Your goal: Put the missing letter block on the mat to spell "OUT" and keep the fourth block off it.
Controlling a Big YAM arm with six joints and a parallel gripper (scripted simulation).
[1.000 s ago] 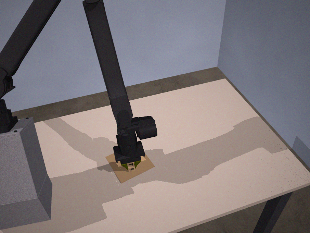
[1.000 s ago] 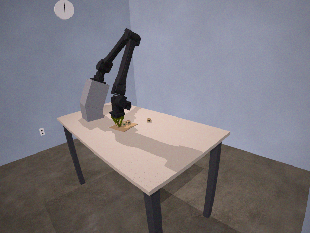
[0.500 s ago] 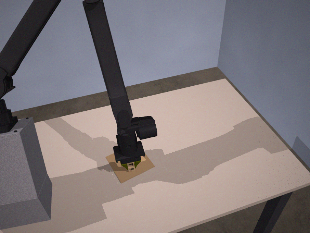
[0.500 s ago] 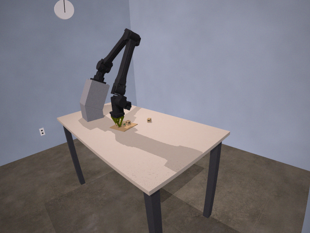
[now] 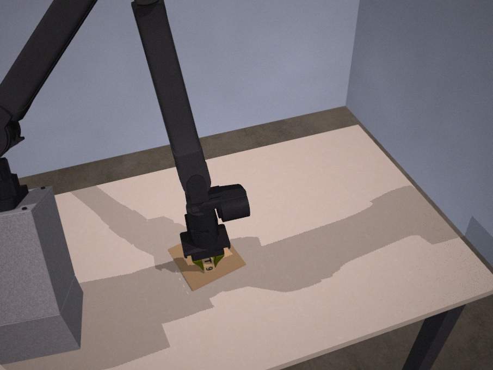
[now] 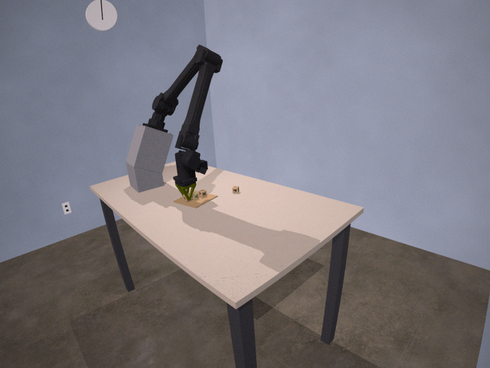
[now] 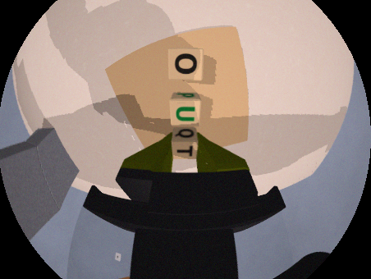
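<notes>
The T block lies right at my hand. The rest, counted from my hand: U block 4 cm to the left; mat 4 cm to the left, 2 cm below.
</notes>
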